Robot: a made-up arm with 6 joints.
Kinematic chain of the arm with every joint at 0, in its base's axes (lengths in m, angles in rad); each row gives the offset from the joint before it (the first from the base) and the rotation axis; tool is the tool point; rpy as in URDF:
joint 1: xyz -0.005 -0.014 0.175 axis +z
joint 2: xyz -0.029 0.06 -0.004 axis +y
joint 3: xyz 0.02 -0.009 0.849 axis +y
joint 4: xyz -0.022 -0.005 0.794 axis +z
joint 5: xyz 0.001 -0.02 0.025 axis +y
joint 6: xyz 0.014 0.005 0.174 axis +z
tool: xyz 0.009 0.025 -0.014 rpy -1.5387 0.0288 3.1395
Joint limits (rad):
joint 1: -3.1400..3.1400
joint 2: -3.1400..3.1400
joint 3: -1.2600..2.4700
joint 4: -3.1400..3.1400
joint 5: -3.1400..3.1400
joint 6: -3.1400..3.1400
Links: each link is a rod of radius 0.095 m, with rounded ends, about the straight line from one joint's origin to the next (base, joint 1, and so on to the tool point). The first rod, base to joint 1, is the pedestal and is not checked.
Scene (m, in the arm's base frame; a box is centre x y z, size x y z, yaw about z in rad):
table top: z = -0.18
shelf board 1: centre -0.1 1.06 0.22 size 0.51 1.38 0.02 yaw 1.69
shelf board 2: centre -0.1 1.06 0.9 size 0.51 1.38 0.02 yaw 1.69
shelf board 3: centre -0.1 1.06 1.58 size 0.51 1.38 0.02 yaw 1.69
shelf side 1: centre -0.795 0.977 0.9 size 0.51 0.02 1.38 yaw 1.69
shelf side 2: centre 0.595 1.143 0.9 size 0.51 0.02 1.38 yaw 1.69
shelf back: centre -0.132 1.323 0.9 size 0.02 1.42 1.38 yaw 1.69
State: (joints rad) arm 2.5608 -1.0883 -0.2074 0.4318 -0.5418 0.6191
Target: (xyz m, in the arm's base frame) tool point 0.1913 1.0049 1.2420
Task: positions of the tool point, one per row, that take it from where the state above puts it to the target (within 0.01 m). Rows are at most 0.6 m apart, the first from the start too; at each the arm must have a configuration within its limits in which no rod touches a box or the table.
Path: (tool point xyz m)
1: 1.0733 -1.1108 1.1760
2: 0.6628 -1.0426 1.5192
3: 0.2936 -0.7824 1.7406
4: 0.0513 -0.3916 1.8169
5: -0.0217 0.0329 1.7447
6: 0.0614 0.3895 1.5412
7: 0.2396 0.6017 1.2420
8: 0.2332 0.8007 1.2621
9: 0.1913 1.0049 1.2420

